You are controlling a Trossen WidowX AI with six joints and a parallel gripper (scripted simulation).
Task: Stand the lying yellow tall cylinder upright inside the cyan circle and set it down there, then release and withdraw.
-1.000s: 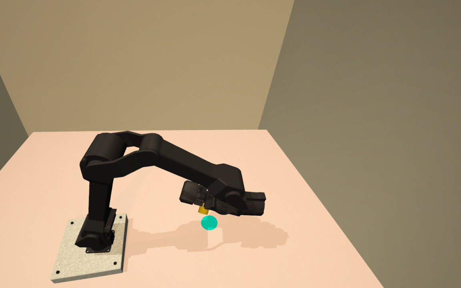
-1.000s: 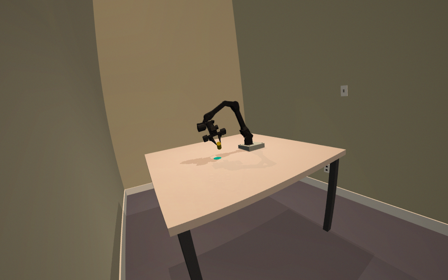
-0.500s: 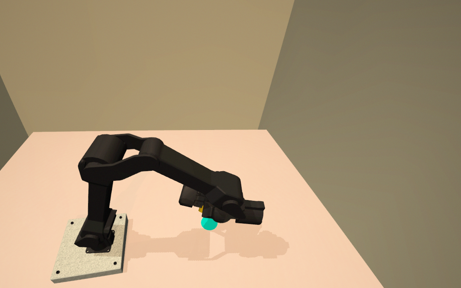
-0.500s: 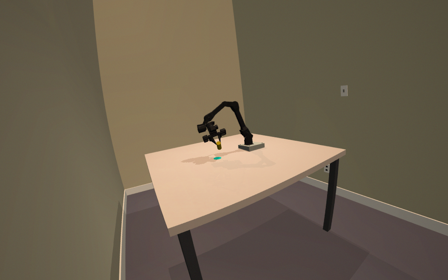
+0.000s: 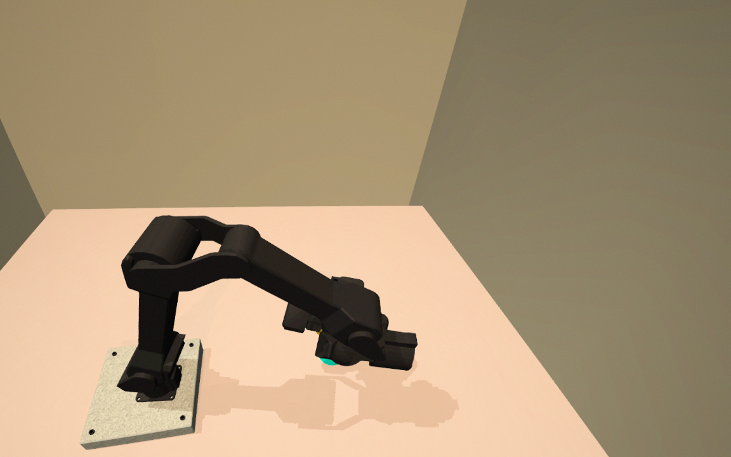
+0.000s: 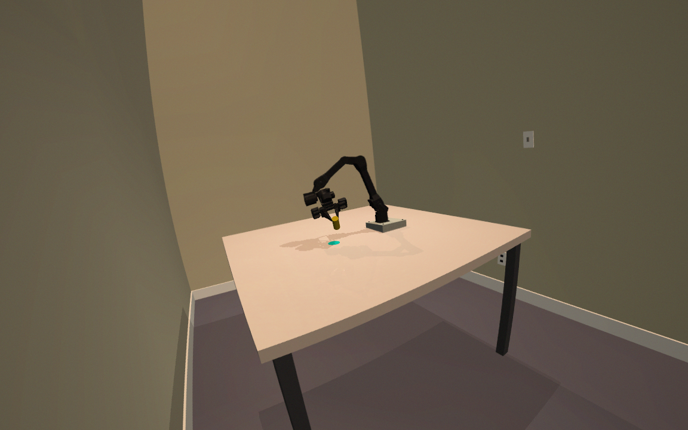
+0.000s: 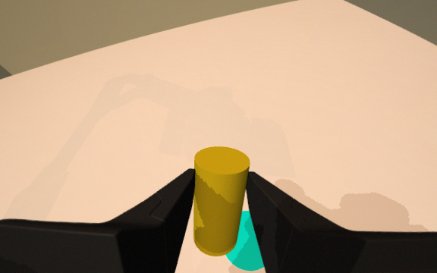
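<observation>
Now: gripper tip 10 mm short of the cyan circle, 20 mm to the left of it and 120 mm above it. From my gripper tip the other things lie so: yellow tall cylinder (10 mm behind, 10 mm to the right, 20 mm below).
</observation>
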